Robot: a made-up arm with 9 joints.
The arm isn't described. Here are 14 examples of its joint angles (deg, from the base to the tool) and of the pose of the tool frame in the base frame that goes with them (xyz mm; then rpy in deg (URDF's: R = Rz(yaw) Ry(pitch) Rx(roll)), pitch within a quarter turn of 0, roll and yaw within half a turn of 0).
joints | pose
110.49 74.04 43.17 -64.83 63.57 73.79 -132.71 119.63 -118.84 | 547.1 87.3 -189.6 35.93 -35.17 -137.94
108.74 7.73 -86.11 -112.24 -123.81 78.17 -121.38 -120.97 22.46 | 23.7 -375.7 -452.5 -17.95 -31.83 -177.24
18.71 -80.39 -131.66 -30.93 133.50 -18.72 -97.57 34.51 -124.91 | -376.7 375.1 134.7 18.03 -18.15 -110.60
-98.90 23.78 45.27 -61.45 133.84 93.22 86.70 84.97 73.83 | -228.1 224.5 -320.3 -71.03 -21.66 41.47
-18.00 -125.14 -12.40 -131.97 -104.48 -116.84 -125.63 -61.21 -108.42 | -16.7 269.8 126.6 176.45 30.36 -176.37
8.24 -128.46 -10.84 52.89 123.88 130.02 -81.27 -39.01 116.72 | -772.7 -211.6 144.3 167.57 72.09 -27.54
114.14 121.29 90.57 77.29 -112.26 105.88 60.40 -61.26 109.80 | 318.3 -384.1 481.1 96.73 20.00 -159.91
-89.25 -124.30 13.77 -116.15 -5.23 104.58 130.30 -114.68 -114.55 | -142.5 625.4 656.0 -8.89 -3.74 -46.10
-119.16 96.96 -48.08 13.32 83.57 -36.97 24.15 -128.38 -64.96 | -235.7 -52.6 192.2 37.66 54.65 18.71
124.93 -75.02 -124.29 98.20 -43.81 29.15 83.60 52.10 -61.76 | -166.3 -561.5 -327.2 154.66 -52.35 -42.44
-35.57 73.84 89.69 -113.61 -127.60 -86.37 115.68 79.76 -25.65 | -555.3 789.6 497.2 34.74 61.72 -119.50
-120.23 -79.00 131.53 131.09 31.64 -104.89 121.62 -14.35 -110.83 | 388.6 693.1 48.8 -123.63 19.75 -5.47
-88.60 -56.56 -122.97 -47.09 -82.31 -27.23 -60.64 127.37 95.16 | -536.2 824.4 470.7 178.51 26.62 -58.59
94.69 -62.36 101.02 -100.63 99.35 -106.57 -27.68 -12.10 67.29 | 35.3 -781.3 517.7 99.12 5.83 -155.13
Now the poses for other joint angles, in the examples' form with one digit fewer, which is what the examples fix.
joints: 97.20 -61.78 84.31 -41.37 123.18 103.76 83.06 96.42 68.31
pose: 415 -295 585 -15.8 58.8 -129.2
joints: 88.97 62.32 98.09 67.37 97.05 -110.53 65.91 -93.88 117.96
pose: -224 -1200 56 27.9 -72.0 109.6
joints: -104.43 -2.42 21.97 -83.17 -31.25 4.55 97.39 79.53 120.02
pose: 352 -75 267 56.2 -16.0 137.3
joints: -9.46 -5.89 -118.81 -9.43 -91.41 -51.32 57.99 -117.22 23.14
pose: -919 313 -377 -48.0 -24.1 -97.7
